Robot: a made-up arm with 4 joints.
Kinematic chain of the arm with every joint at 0, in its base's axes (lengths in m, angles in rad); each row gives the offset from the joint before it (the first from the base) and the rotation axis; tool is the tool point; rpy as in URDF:
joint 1: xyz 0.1 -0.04 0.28 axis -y
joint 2: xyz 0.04 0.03 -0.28 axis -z
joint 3: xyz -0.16 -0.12 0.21 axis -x
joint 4: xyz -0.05 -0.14 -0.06 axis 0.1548 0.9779 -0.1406
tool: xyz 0.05 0.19 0.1 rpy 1.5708 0 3.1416
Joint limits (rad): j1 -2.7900..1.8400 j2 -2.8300..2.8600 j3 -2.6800..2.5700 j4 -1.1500..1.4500
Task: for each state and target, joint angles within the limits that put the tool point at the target. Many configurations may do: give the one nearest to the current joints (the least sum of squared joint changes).
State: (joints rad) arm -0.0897 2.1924 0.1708 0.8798
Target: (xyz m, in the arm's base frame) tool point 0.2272 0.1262 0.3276
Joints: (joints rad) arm 0.5978 2.6228 -0.0085 0.1026
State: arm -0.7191 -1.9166 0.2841 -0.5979
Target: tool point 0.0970 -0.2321 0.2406
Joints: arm -0.6651 -1.2068 -0.0076 -0.4304
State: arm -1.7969 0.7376 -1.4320 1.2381
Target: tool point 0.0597 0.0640 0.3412
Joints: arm -1.6647 1.5729 -1.3762 0.8535
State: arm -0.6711 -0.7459 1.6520 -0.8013
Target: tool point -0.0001 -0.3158 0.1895
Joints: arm -0.5787 -0.8791 1.6850 -1.0976
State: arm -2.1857 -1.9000 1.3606 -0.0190
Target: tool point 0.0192 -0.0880 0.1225
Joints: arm -1.5317 -1.9613 0.8986 0.3781
